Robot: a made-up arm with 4 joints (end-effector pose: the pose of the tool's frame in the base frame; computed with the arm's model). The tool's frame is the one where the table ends.
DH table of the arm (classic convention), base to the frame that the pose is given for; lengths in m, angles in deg. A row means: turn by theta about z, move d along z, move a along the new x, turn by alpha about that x. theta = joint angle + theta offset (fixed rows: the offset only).
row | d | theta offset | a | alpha
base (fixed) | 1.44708 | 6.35 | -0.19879 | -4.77
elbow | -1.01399 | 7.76 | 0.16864 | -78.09
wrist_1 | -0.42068 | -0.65 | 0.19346 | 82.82
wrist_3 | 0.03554 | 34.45 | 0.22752 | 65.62
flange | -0.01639 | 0 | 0.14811 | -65.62
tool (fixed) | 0.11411 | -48.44 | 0 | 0
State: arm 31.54 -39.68 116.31 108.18
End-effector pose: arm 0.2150 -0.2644 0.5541 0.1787 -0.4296 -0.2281 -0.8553
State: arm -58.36 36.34 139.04 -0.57
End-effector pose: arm -0.4049 -0.4583 0.5999 0.7055 0.2683 0.0134 0.6558
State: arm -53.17 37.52 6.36 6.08
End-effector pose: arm 0.2152 -0.5886 0.2786 0.9084 0.1141 0.2284 -0.3311
Working (the frame after each row of the table, in the pose's form):
after base (fixed): -0.1976 -0.0220 1.4471 0.9976 -0.0416 -0.0023 0.0553
after elbow: -0.0573 -0.2116 0.4466 0.7077 -0.6223 0.1963 -0.2709
after wrist_1: -0.1798 -0.6254 0.2787 0.9172 0.1046 0.2653 -0.2782
after wrist_3: 0.0409 -0.5934 0.2212 0.7008 0.6785 0.2104 -0.0654
after flange: 0.1764 -0.5477 0.1793 0.9643 0.1978 0.1615 0.0707

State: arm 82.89 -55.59 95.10 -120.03
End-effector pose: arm -0.0490 0.2667 0.3847 0.6423 -0.3301 -0.6571 0.2161
Working (the frame after each row of the table, in the pose's form):
after base (fixed): -0.1976 -0.0220 1.4471 0.9976 -0.0416 -0.0023 0.0553
after elbow: -0.2087 0.0610 0.4226 0.4947 -0.4410 -0.4497 0.5988
after wrist_1: 0.2191 0.2274 0.4835 0.6560 0.3425 -0.2583 0.6210
after wrist_3: 0.0344 0.1066 0.4178 0.1897 0.2266 -0.1120 -0.9487
after flange: 0.0636 0.2507 0.3940 0.4971 -0.5706 -0.4639 0.4606

